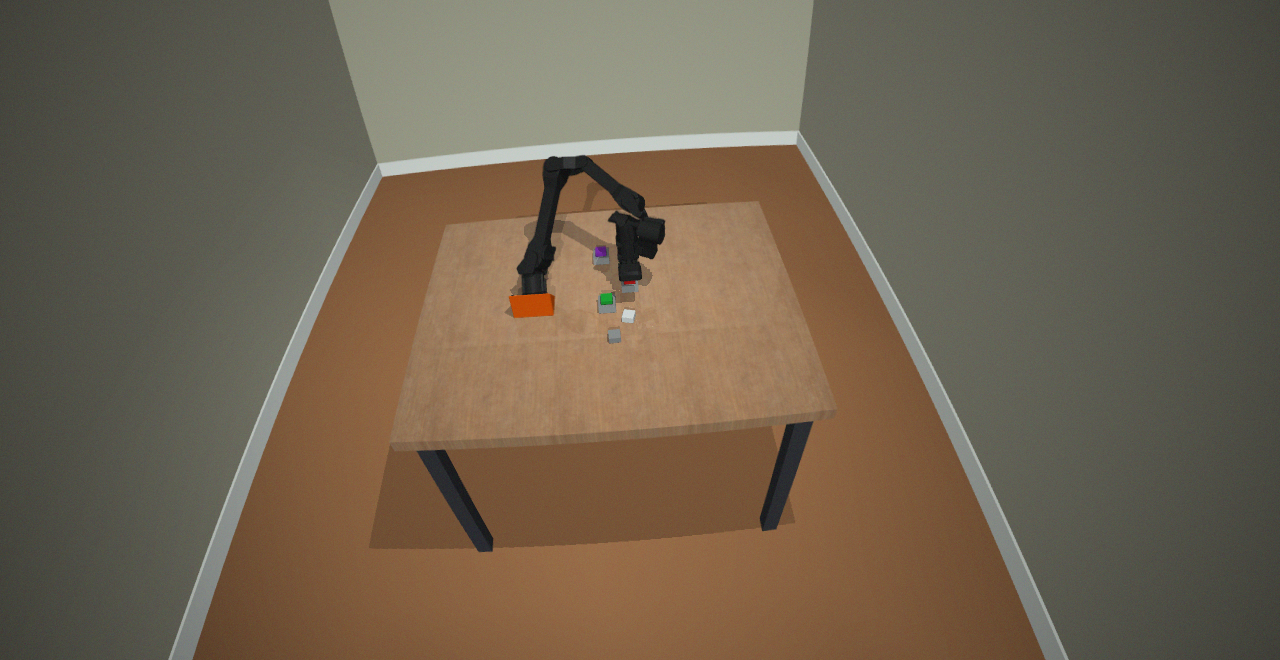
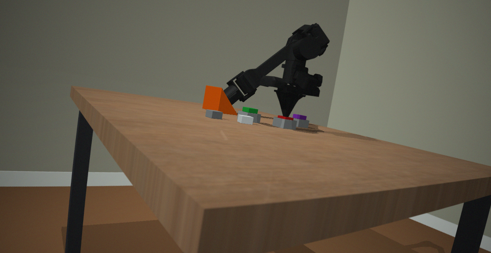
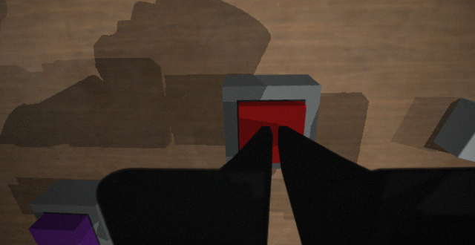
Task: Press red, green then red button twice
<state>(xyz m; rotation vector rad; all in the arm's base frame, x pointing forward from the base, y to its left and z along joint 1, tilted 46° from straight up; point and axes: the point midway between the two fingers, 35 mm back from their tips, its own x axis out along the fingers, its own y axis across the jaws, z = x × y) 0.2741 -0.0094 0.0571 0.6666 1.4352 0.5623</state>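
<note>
Now: the red button 1 cm below my gripper tip. The rest, counted from my gripper tip: light grey block: 2 cm behind, 13 cm to the right, 2 cm below; purple button: 7 cm behind, 14 cm to the left; green button: 7 cm behind, 7 cm to the right.
</note>
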